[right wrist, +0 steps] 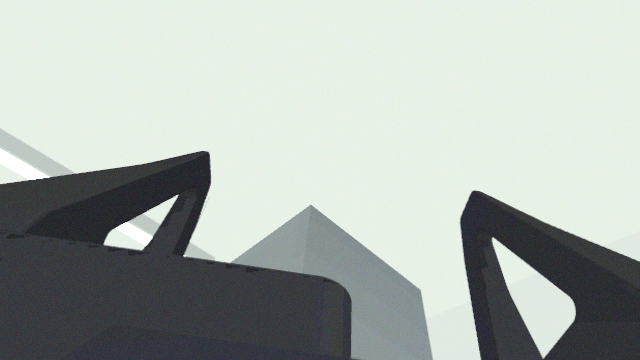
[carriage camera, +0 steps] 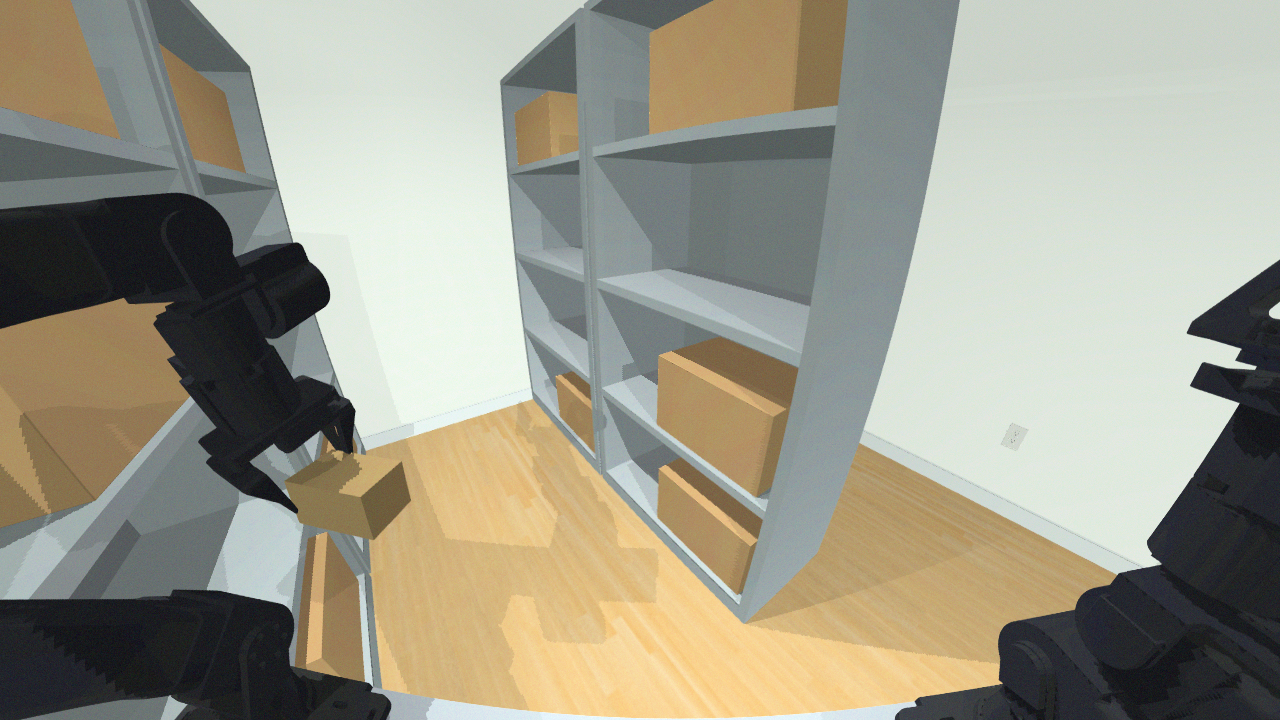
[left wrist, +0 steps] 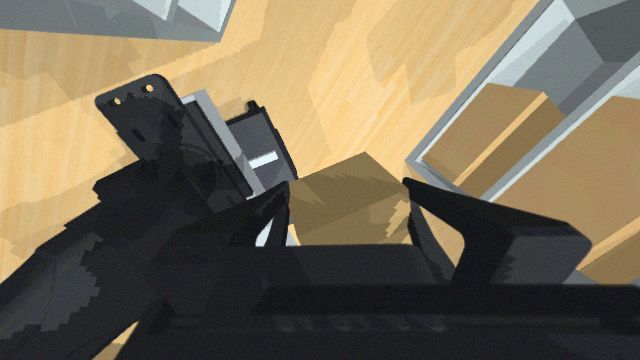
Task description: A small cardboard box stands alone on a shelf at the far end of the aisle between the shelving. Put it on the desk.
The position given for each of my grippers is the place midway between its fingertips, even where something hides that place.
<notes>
In view: my left gripper [carriage camera: 323,484], my right gripper [right wrist: 338,185] and a cardboard box [carriage camera: 359,495].
The cardboard box shows as well in the left wrist view [left wrist: 356,201]. My left gripper shows as well in the left wrist view [left wrist: 344,188]. The right wrist view does not show the cardboard box: it is out of frame.
</notes>
